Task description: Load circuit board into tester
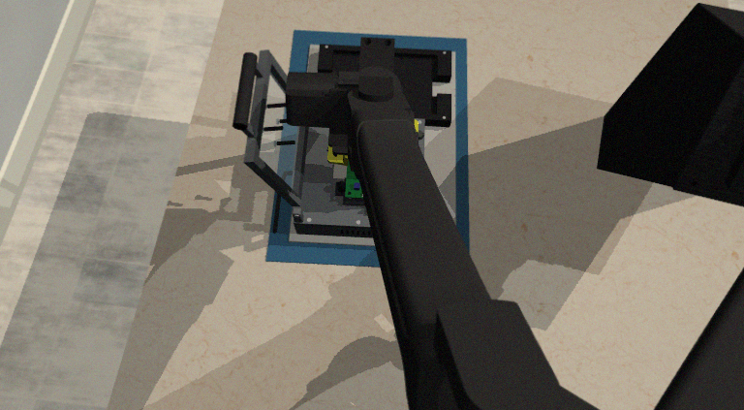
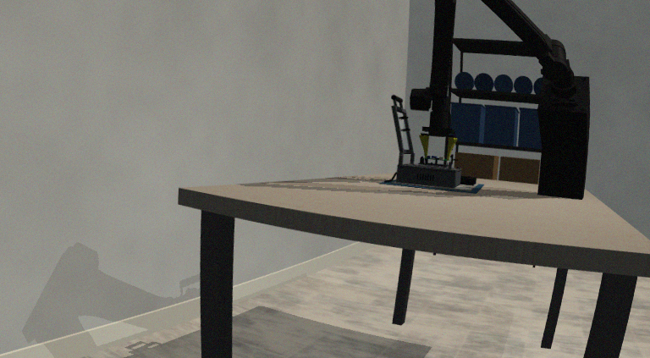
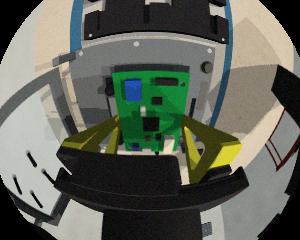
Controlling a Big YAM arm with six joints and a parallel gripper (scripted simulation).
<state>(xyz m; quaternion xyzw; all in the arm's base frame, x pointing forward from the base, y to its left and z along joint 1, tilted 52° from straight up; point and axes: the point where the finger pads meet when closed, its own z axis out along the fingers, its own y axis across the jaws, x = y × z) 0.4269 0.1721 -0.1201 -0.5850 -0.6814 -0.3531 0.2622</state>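
My gripper is now right at the green circuit board. The rest, counted from my hand: see-through lid (120 mm ahead, 20 mm to the left, 90 mm above).
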